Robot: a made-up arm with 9 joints.
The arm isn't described. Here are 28 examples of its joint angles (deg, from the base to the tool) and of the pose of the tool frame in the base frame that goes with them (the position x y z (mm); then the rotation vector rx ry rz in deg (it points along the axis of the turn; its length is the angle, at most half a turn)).
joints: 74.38 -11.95 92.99 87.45 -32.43 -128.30 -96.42 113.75 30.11
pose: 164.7 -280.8 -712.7 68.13 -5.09 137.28
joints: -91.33 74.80 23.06 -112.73 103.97 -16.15 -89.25 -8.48 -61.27
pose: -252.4 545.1 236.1 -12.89 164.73 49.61
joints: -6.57 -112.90 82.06 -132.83 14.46 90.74 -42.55 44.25 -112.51
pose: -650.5 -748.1 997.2 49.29 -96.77 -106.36
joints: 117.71 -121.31 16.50 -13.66 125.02 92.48 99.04 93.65 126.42
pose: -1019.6 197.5 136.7 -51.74 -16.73 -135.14
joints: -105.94 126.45 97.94 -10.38 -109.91 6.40 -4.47 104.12 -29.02
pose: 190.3 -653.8 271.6 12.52 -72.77 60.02
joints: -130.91 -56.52 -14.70 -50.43 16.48 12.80 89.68 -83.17 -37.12
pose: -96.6 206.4 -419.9 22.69 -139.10 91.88
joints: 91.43 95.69 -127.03 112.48 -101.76 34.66 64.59 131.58 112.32
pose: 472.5 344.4 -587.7 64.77 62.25 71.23
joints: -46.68 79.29 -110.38 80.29 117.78 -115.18 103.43 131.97 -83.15
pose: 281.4 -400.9 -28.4 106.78 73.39 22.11
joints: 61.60 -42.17 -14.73 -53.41 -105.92 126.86 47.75 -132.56 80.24
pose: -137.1 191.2 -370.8 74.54 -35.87 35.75
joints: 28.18 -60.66 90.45 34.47 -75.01 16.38 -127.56 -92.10 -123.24
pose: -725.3 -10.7 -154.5 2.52 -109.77 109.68
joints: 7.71 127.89 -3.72 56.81 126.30 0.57 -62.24 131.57 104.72
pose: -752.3 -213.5 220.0 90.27 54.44 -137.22
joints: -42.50 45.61 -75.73 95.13 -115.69 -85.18 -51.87 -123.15 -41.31
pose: -344.6 344.0 -118.0 -53.98 -71.34 97.40
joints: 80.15 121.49 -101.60 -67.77 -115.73 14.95 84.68 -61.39 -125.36
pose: -529.3 -552.8 130.4 30.63 -99.13 -5.94
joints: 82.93 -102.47 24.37 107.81 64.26 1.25 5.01 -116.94 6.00
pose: -695.7 -37.1 -522.4 45.85 1.51 -14.49
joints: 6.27 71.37 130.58 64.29 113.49 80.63 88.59 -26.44 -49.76
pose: -200.6 -387.3 -104.1 -15.92 123.45 20.80
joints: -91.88 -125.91 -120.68 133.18 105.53 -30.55 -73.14 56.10 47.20
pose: 697.2 -342.5 462.0 -19.68 114.38 -128.77
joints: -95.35 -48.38 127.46 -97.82 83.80 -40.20 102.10 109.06 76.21
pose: 628.5 -398.7 249.7 71.45 -44.86 -8.26
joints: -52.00 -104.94 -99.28 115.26 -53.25 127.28 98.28 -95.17 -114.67
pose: 183.2 -880.5 527.2 48.78 -51.44 -60.72
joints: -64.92 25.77 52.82 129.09 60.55 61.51 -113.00 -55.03 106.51
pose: -489.6 -170.8 1045.2 0.28 -17.87 -79.98
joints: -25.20 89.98 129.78 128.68 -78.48 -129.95 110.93 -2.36 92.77
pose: -560.2 -27.6 754.7 -11.46 -68.45 11.91
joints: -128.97 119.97 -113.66 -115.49 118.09 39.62 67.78 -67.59 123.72
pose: 45.8 -171.1 60.4 59.69 39.47 -16.22
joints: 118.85 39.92 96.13 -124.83 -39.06 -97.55 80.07 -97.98 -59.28
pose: 822.2 677.4 -595.1 116.46 97.53 8.17
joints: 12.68 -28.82 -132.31 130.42 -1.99 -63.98 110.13 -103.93 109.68
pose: 248.9 -192.3 1012.8 -29.00 83.49 -41.59
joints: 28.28 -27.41 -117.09 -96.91 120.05 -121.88 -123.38 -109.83 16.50
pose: -522.3 -238.4 234.7 -52.56 -44.39 -5.93
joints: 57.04 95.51 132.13 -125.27 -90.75 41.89 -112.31 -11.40 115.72
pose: -147.9 -535.3 -998.0 67.48 -40.45 -31.09
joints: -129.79 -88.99 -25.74 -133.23 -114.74 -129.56 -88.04 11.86 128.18
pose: -20.9 304.3 -414.4 -88.23 -28.58 151.09
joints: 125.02 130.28 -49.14 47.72 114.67 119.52 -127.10 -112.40 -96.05
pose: 113.4 -723.5 210.9 -2.06 -35.06 -22.71
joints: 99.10 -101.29 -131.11 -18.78 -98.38 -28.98 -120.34 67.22 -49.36
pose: -591.0 319.8 -236.1 47.08 -78.39 32.62
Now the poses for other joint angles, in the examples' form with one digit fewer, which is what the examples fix.
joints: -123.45 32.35 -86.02 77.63 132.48 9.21 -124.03 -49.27 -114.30
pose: -465 29 272 -78.1 -59.6 142.6
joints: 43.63 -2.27 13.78 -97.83 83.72 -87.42 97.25 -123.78 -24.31
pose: -489 779 509 -68.8 95.1 103.7
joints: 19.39 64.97 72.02 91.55 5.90 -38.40 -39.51 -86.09 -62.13
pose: -707 -117 -104 -62.0 70.8 11.0
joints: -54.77 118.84 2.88 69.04 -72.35 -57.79 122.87 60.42 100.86
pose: -812 -667 1057 -16.7 -78.1 39.9
